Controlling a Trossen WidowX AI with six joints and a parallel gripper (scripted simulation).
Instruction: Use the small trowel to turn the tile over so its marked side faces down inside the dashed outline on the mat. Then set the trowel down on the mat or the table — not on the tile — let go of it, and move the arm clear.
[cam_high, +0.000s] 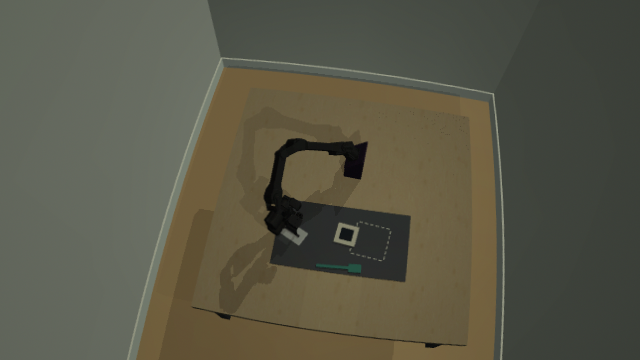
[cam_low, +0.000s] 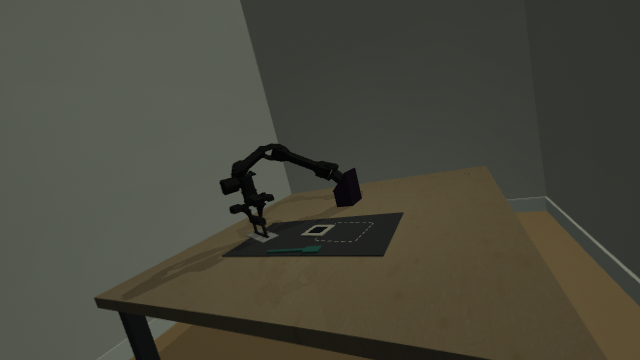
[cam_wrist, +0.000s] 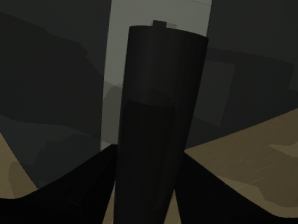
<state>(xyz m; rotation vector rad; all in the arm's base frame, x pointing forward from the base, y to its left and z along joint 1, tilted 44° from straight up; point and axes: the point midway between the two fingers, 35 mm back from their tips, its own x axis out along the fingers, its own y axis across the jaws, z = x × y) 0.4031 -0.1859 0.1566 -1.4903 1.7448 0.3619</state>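
Now: the grey flat-bladed trowel 30 mm below my gripper tip, 20 mm to the left of it and 10 mm ahead of it. From my gripper tip the other things lie so: small green trowel 310 mm to the left, 130 mm ahead, 60 mm below; then dark mat 270 mm to the left, 80 mm below; then tile 290 mm to the left, 60 mm below, 30 mm behind.
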